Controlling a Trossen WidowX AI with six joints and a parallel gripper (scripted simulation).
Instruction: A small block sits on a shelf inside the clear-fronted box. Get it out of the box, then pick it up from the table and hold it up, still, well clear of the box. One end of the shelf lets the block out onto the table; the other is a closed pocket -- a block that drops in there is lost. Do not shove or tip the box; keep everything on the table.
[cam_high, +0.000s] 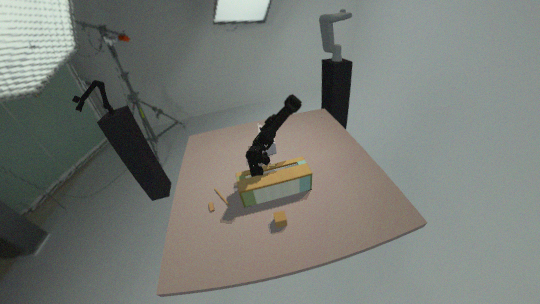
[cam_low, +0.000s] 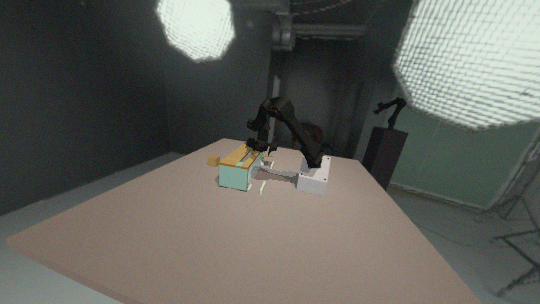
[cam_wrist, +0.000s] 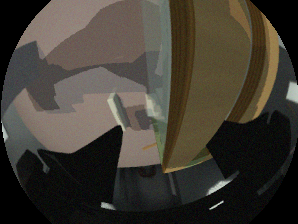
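Right now the brownish block is 5 cm ahead of my gripper tip and 2 cm to the right of it. From my gripper tip the other things lie so: thin stick (2 cm ahead, 20 cm to the right, 9 cm below); then box (4 cm ahead, 10 cm to the left, 3 cm below).
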